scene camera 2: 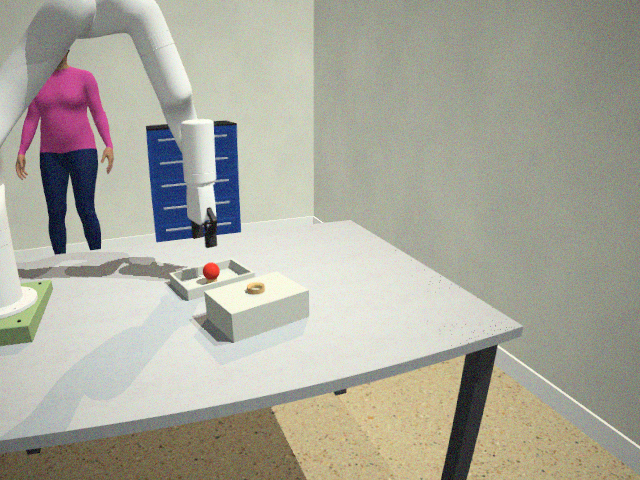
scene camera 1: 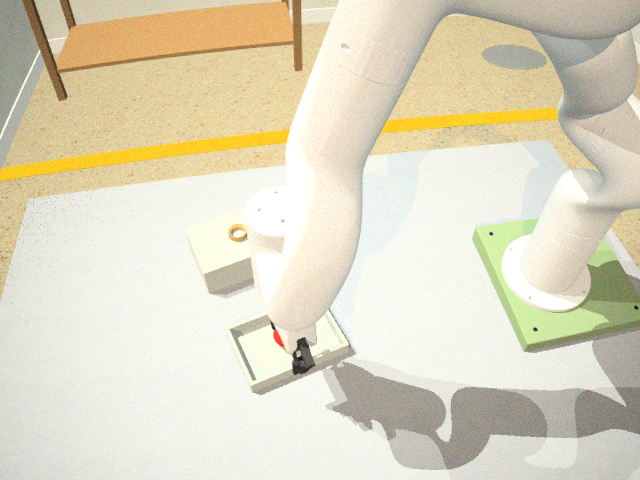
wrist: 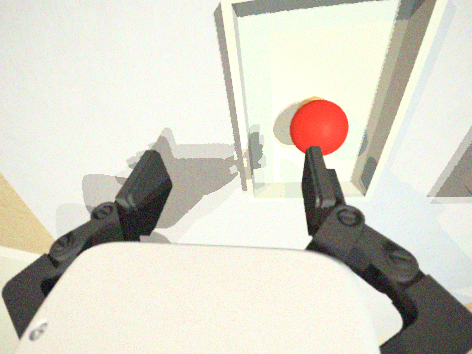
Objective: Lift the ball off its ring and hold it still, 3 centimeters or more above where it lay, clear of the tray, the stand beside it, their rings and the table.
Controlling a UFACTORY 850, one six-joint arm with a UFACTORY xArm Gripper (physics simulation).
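Observation:
The red ball [scene camera 1: 279, 338] [scene camera 2: 210, 271] [wrist: 320, 126] rests on its small tan ring [scene camera 2: 211, 280] [wrist: 314, 98] inside the shallow cream tray [scene camera 1: 273, 381] [scene camera 2: 196, 292] [wrist: 233, 55]. In scene camera 1 the arm hides most of the ball. My gripper [scene camera 1: 287, 347] [scene camera 2: 203, 238] [wrist: 231, 166] is open and empty, pointing down, above the level of the ball and tray. In the wrist view the ball shows beyond the right fingertip, which overlaps its lower edge, not centred between the fingers. The cream stand [scene camera 1: 227, 276] [scene camera 2: 268, 310] beside the tray bears another tan ring [scene camera 1: 237, 240] [scene camera 2: 255, 292].
The arm's green base plate [scene camera 1: 558, 330] [scene camera 2: 18, 333] lies on the grey-white table [scene camera 1: 129, 413] [scene camera 2: 361, 330]. The stand is a block taller than the tray walls. A blue drawer cabinet [scene camera 2: 227, 196] and a person in a pink top [scene camera 2: 67, 113] are behind the table.

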